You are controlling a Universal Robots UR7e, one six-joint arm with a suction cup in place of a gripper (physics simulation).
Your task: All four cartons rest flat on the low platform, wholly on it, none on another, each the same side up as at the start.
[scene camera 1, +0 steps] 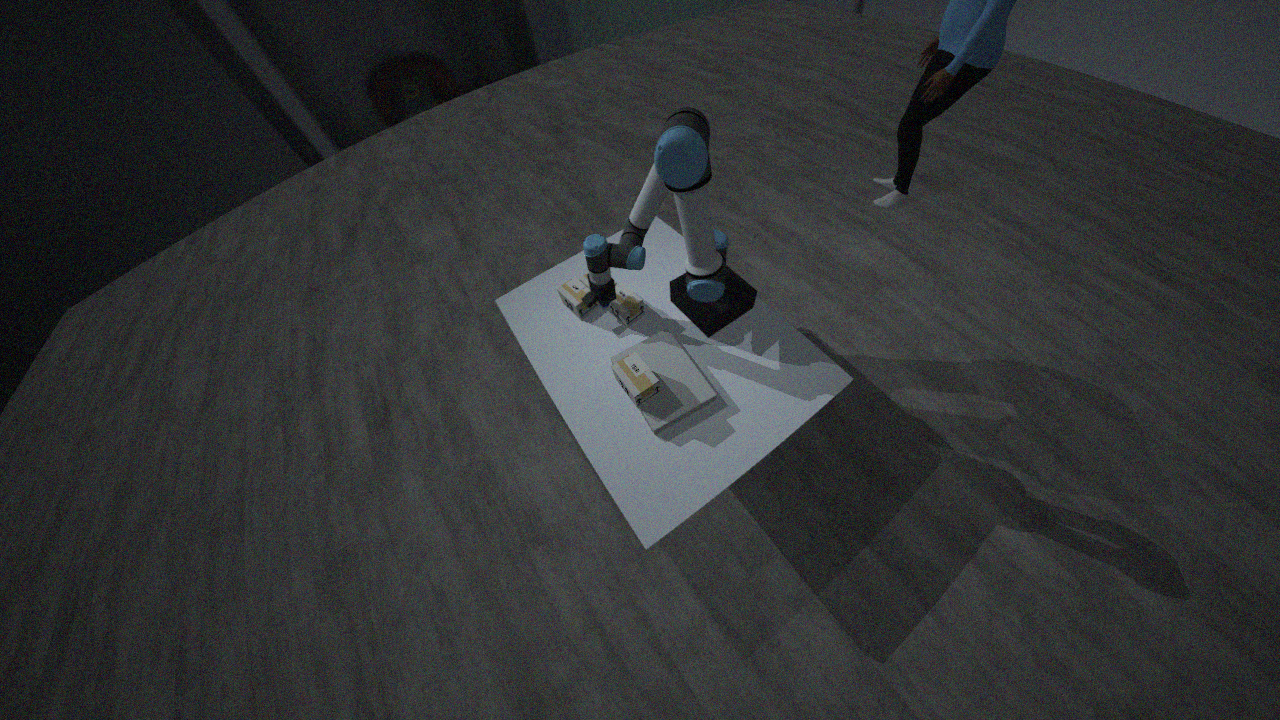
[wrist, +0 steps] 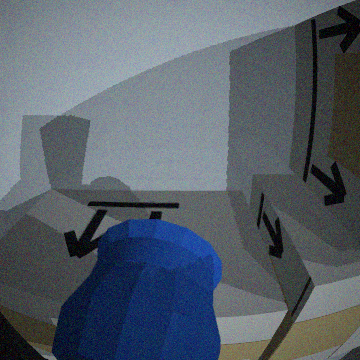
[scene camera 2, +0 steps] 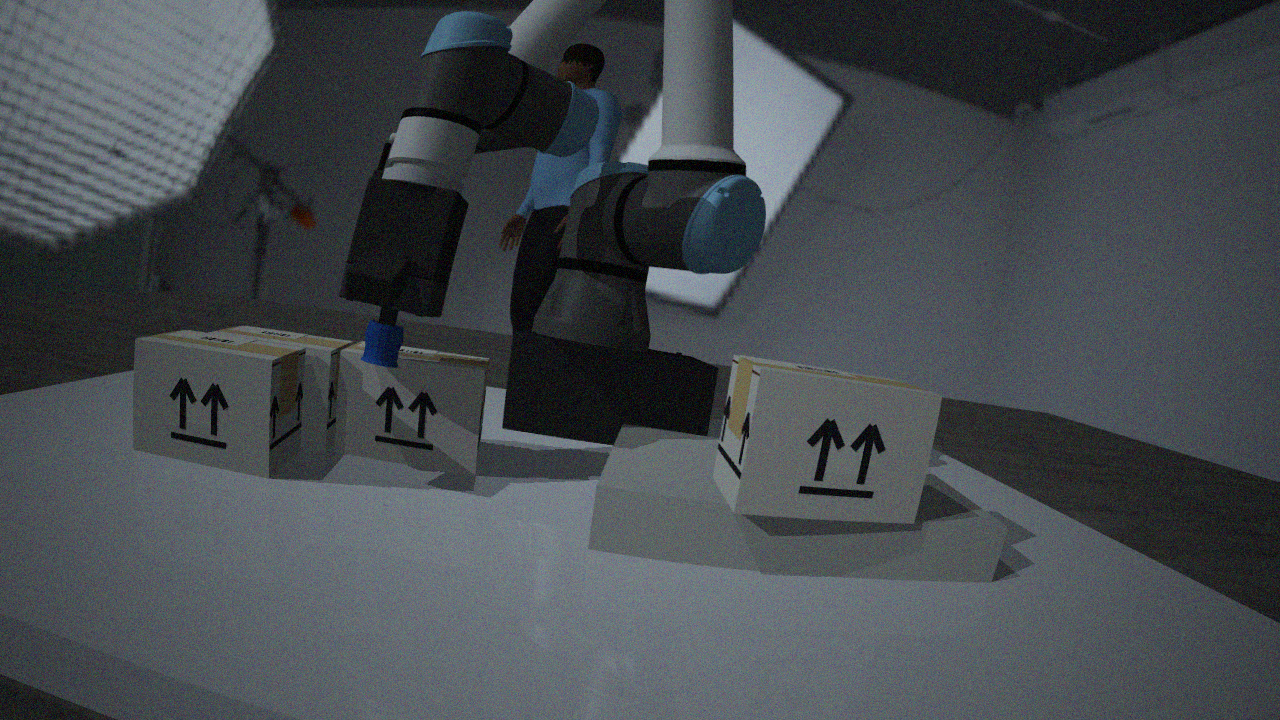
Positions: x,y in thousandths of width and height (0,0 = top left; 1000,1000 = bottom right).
Note:
The suction cup (scene camera 2: 299,476) holds nothing.
The suction cup also shows in the wrist view (wrist: 424,790).

